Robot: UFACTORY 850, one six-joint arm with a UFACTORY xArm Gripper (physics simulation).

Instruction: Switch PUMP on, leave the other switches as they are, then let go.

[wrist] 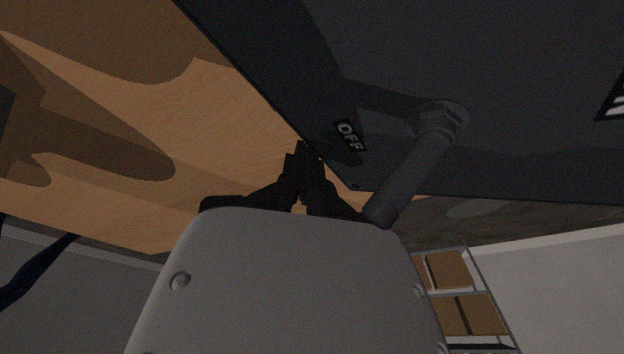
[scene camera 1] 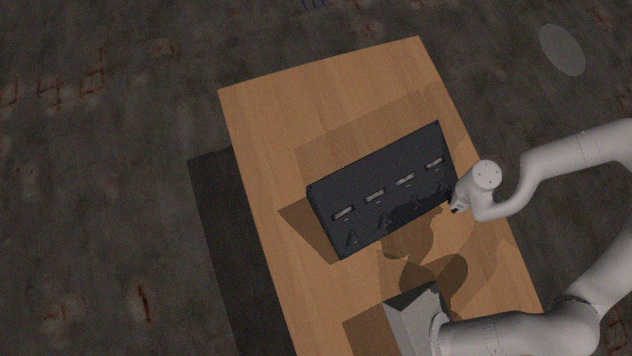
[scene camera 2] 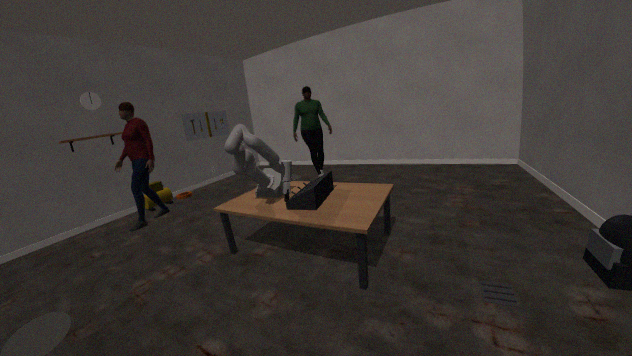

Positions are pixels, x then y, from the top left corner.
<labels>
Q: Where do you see a dark sloped switch panel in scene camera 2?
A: At 311,196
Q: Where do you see a dark sloped switch panel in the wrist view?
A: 525,98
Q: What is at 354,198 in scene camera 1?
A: A dark sloped switch panel.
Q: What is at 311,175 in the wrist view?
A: My gripper.
</labels>
